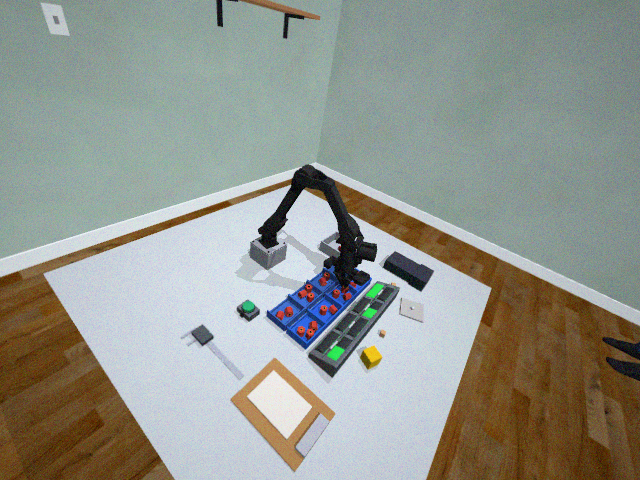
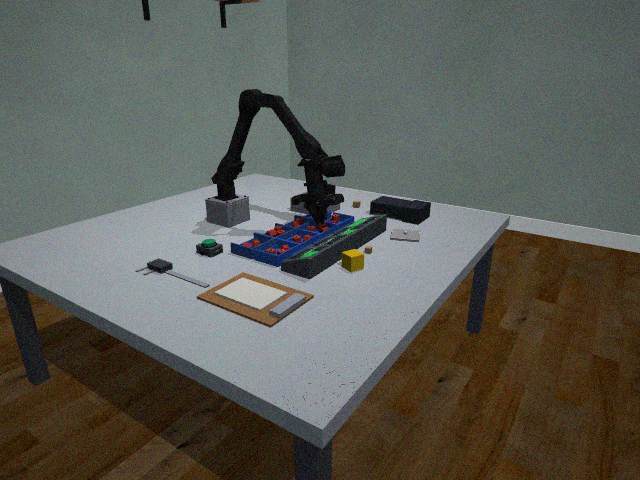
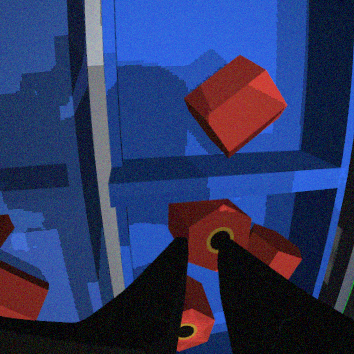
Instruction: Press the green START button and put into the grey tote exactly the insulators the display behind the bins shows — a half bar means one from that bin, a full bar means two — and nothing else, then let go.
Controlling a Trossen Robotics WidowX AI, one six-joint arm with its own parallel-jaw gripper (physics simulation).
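Observation:
My gripper (image 1: 343, 286) (image 2: 318, 220) (image 3: 201, 248) is down in a far compartment of the blue bins (image 1: 277, 316) (image 2: 239, 248). It is shut on a red hexagonal insulator (image 3: 205, 223) with a yellow-ringed hole. Two more insulators lie close by in the same compartment, one to the right (image 3: 275, 251) and one nearer me (image 3: 193, 316). Another insulator (image 3: 235, 103) lies alone in the compartment beyond. The dark display (image 1: 353, 329) (image 2: 328, 252) behind the bins shows green bars (image 1: 336, 352). The green START button (image 1: 248, 306) (image 2: 208, 243) sits left of the bins. The grey tote (image 1: 329, 247) is behind the arm.
A yellow cube (image 1: 370, 356) (image 2: 352, 260) and a small brown cube (image 1: 382, 332) lie behind the display. A black box (image 1: 409, 270) (image 2: 400, 209), a white tile (image 1: 411, 309), a clipboard (image 1: 280, 410) (image 2: 253, 296) and a hand tool (image 1: 203, 334) lie around the bins.

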